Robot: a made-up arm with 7 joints. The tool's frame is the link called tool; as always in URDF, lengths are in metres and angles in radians. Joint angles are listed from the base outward.
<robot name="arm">
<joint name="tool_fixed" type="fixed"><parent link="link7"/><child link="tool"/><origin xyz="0 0 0" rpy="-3.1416 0 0"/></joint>
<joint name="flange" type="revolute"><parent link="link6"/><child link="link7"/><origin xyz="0.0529 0 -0.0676"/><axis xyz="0 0.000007 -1"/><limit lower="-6.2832" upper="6.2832"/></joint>
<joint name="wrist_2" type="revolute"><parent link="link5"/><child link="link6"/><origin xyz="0 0 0"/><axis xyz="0 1 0.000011"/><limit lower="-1.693" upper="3.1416"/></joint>
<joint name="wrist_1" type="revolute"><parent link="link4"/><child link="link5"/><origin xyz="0.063 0 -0.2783"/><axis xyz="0 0.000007 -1"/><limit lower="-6.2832" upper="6.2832"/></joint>
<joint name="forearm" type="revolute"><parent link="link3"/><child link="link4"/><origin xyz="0.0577 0 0"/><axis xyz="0 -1 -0.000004"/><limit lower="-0.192" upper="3.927"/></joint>
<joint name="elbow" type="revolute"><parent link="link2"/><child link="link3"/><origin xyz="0 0 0.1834"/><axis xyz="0 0 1"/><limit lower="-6.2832" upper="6.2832"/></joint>
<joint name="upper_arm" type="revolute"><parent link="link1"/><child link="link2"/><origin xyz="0 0 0"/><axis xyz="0 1 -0.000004"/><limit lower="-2.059" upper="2.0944"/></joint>
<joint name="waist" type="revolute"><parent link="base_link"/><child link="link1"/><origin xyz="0 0 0.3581"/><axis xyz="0 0 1"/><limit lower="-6.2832" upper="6.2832"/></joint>
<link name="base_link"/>
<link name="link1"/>
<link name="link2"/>
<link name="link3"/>
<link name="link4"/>
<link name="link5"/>
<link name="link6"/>
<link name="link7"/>
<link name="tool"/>
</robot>
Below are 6 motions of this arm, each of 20 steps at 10 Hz.
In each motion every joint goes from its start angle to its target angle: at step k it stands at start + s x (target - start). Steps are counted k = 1, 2, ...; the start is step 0. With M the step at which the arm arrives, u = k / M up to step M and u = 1 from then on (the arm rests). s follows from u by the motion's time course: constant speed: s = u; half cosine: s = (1 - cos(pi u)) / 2; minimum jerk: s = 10 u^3 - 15 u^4 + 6 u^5.
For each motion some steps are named. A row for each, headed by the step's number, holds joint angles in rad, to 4 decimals.
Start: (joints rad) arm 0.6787 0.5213 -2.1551 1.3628 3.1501 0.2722 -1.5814
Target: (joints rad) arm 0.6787 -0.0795 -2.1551 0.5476 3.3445 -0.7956 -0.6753
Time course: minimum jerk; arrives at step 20
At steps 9, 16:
9: 0.6787 0.2769 -2.1551 1.0311 3.2292 -0.1623 -1.2127
16: 0.6787 -0.0447 -2.1551 0.5948 3.3332 -0.7338 -0.7278

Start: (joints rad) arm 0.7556 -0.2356 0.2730 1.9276 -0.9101 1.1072 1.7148
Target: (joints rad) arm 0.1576 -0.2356 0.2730 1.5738 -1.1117 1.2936 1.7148
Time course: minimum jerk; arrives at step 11
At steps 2, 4, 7, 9, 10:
2: 0.7287 -0.2356 0.2730 1.9117 -0.9192 1.1156 1.7148
4: 0.6021 -0.2356 0.2730 1.8368 -0.9619 1.1551 1.7148
7: 0.3111 -0.2356 0.2730 1.6646 -1.0599 1.2457 1.7148
9: 0.1845 -0.2356 0.2730 1.5897 -1.1026 1.2852 1.7148
10: 0.1615 -0.2356 0.2730 1.5761 -1.1104 1.2924 1.7148

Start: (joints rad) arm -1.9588 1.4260 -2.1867 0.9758 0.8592 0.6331 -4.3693
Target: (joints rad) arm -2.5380 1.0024 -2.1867 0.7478 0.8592 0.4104 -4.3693
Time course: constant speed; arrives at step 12
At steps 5, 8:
5: -2.2001 1.2495 -2.1867 0.8808 0.8592 0.5403 -4.3693
8: -2.3449 1.1436 -2.1867 0.8238 0.8592 0.4846 -4.3693

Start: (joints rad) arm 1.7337 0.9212 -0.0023 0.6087 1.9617 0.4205 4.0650
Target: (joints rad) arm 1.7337 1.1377 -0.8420 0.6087 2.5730 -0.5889 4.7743
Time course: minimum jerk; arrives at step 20
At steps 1, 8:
1: 1.7337 0.9215 -0.0033 0.6087 1.9624 0.4193 4.0658
8: 1.7337 0.9899 -0.2689 0.6087 2.1558 0.1001 4.2902

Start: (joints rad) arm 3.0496 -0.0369 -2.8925 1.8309 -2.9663 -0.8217 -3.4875
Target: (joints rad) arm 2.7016 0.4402 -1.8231 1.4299 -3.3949 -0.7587 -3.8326
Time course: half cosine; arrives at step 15
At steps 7, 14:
7: 2.8938 0.1767 -2.4137 1.6514 -3.1582 -0.7935 -3.6420
14: 2.7054 0.4350 -1.8348 1.4343 -3.3902 -0.7594 -3.8288

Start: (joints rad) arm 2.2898 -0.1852 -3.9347 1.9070 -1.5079 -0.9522 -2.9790
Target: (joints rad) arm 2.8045 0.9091 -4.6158 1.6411 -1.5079 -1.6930 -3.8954
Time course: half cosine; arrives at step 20
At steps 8, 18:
8: 2.4676 0.1929 -4.1700 1.8151 -1.5079 -1.2081 -3.2956
18: 2.7919 0.8823 -4.5991 1.6476 -1.5079 -1.6749 -3.8730

